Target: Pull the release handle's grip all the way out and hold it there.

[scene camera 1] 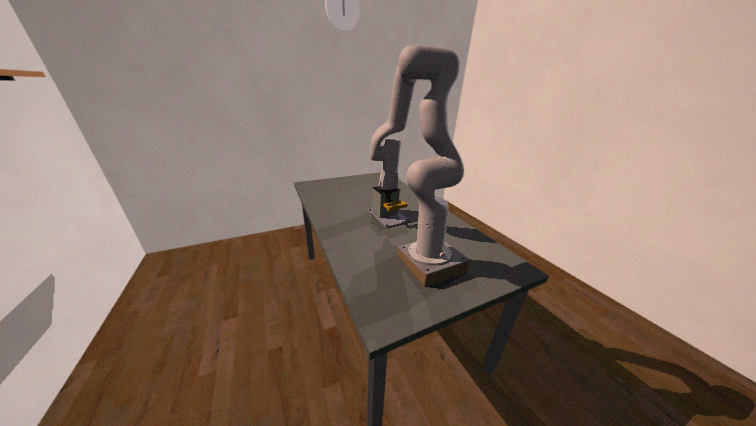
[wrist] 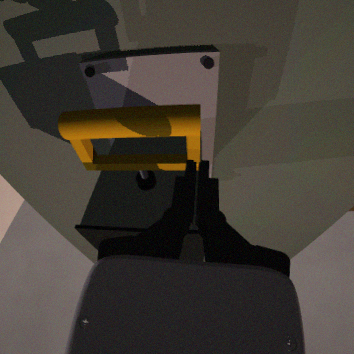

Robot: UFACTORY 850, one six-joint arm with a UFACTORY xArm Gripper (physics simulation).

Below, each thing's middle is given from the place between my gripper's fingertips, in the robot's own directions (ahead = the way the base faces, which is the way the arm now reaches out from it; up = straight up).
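Labels:
Picture the base plate [wrist: 173, 77]: my hand is 70 mm to the left of it and 70 mm short of it, and it's 150 mm above the plate.

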